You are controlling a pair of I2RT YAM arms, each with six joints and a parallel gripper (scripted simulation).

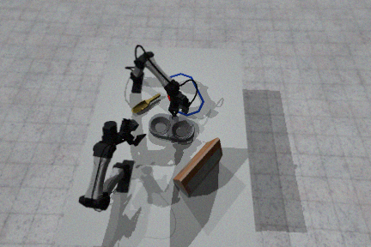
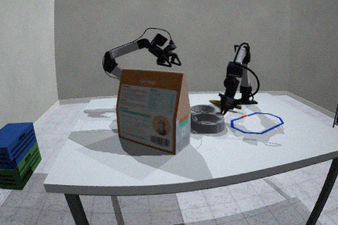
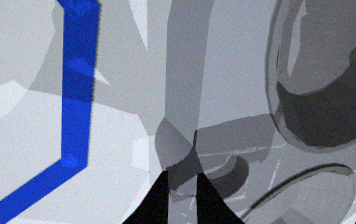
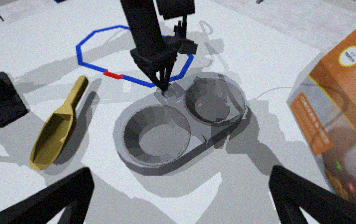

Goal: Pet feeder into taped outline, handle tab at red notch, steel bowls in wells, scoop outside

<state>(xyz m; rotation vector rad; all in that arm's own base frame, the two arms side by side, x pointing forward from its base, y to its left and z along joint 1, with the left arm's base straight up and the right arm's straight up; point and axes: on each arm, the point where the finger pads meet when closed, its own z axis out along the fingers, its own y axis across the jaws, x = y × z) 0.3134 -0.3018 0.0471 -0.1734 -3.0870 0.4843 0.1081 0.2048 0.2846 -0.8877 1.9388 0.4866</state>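
Observation:
Now: left hand 2 cm past the grey pet feeder, 8 cm to the left of it and 3 cm above it. From my left hand the other things lie so: yellow scoop (22 cm behind, 9 cm to the left, 3 cm below); blue taped outline (6 cm ahead, 21 cm to the left, 5 cm below); food bag (16 cm ahead, 39 cm to the right, 10 cm above).

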